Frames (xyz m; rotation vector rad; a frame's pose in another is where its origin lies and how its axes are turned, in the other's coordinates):
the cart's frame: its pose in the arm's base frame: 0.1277 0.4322 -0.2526 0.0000 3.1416 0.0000
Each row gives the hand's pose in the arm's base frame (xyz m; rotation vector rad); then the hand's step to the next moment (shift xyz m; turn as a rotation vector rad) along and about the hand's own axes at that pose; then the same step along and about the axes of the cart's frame.
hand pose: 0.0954 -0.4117 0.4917 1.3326 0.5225 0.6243
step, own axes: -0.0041 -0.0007 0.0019 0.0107 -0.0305 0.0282
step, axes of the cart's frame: 0.0016 -0.0043 0.0004 -0.0304 -0.0167 0.0253
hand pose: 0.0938 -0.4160 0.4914 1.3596 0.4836 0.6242
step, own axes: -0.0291 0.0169 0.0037 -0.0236 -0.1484 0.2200
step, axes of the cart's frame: 0.0215 -0.0205 -0.0162 -0.1451 -0.1928 0.1129
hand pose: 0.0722 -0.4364 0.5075 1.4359 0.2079 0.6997
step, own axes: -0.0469 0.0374 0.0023 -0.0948 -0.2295 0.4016
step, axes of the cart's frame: 0.0474 -0.0287 -0.0230 -0.2111 -0.3816 0.1810
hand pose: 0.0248 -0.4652 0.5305 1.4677 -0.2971 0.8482
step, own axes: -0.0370 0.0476 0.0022 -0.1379 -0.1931 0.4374
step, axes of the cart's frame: 0.0560 -0.0193 -0.0116 -0.1688 -0.4332 0.1774
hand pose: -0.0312 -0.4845 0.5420 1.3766 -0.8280 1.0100
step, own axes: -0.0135 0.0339 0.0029 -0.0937 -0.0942 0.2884
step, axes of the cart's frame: 0.0360 -0.0064 -0.0006 -0.0797 -0.2881 0.1070
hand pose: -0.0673 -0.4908 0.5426 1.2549 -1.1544 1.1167
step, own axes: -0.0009 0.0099 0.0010 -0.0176 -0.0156 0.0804
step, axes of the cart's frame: 0.0100 -0.0008 -0.0001 -0.0125 -0.0803 0.0203
